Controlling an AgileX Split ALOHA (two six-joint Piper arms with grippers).
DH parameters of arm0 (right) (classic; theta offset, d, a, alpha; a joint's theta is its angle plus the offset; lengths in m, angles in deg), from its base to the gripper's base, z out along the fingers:
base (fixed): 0 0 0 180
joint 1: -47.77 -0.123 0 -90
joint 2: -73.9 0 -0.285 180
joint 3: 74.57 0 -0.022 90
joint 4: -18.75 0.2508 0 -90
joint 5: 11.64 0 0.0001 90
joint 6: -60.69 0.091 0 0
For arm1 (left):
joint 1: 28.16 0.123 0 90
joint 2: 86.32 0 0.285 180
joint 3: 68.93 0 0.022 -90
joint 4: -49.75 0.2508 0 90
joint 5: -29.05 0 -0.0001 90
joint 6: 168.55 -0.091 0 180
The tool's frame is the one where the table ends.
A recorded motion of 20 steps. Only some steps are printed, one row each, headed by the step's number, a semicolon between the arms.
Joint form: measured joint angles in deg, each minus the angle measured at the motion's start. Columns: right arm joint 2, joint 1, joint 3, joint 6, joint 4, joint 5; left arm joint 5, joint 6, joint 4, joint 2, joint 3, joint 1.
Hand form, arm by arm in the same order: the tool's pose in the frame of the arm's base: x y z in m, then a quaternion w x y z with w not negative. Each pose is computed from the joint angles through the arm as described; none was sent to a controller.
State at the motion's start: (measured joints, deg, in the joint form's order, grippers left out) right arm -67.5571 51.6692 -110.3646 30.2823 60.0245 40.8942; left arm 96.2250 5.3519 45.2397 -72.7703 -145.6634 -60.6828
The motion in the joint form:
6: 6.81 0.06 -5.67 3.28 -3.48 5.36; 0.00 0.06 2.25 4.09 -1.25 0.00
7: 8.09 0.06 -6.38 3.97 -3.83 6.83; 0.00 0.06 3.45 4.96 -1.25 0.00
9: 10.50 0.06 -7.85 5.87 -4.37 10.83; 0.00 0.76 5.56 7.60 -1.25 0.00
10: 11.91 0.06 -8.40 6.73 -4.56 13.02; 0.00 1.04 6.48 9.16 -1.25 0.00
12: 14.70 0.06 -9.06 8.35 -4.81 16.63; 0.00 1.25 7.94 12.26 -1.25 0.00
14: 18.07 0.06 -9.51 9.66 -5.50 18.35; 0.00 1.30 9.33 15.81 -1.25 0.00
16: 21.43 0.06 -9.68 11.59 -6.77 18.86; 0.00 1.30 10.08 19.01 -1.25 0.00
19: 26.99 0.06 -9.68 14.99 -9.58 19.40; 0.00 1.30 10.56 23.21 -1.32 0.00
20: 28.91 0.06 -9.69 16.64 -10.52 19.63; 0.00 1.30 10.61 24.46 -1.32 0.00
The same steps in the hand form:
6: 0.4988 0.0129 0.2703 0.31034 -0.08780 0.91718 0.23404; 0.4723 -0.3051 0.1758 0.23467 0.31722 0.91577 -0.07526
7: 0.4940 0.0136 0.2838 0.31318 -0.09221 0.91558 0.23479; 0.4726 -0.3032 0.1843 0.24423 0.31819 0.91358 -0.06688
9: 0.4823 0.0156 0.3089 0.30892 -0.09931 0.91467 0.24101; 0.4713 -0.2987 0.2101 0.26970 0.31291 0.90897 -0.05585
10: 0.4748 0.0168 0.3218 0.30559 -0.10396 0.91439 0.24433; 0.4699 -0.2962 0.2253 0.28412 0.31010 0.90577 -0.05184
12: 0.4597 0.0189 0.3452 0.30118 -0.11037 0.91369 0.24955; 0.4657 -0.2910 0.2553 0.31202 0.30625 0.89818 -0.04613
14: 0.4436 0.0197 0.3721 0.31427 -0.11479 0.90997 0.24497; 0.4589 -0.2843 0.2892 0.34316 0.30214 0.88839 -0.04143
16: 0.4277 0.0194 0.3969 0.33268 -0.10997 0.90654 0.23541; 0.4509 -0.2779 0.3191 0.36994 0.29788 0.87904 -0.04126
19: 0.3991 0.0180 0.4342 0.36305 -0.09748 0.90138 0.21495; 0.4379 -0.2687 0.3578 0.40418 0.29143 0.86582 -0.04540
20: 0.3884 0.0175 0.4465 0.37269 -0.08903 0.89949 0.20999; 0.4335 -0.2659 0.3690 0.41393 0.28944 0.86177 -0.04737

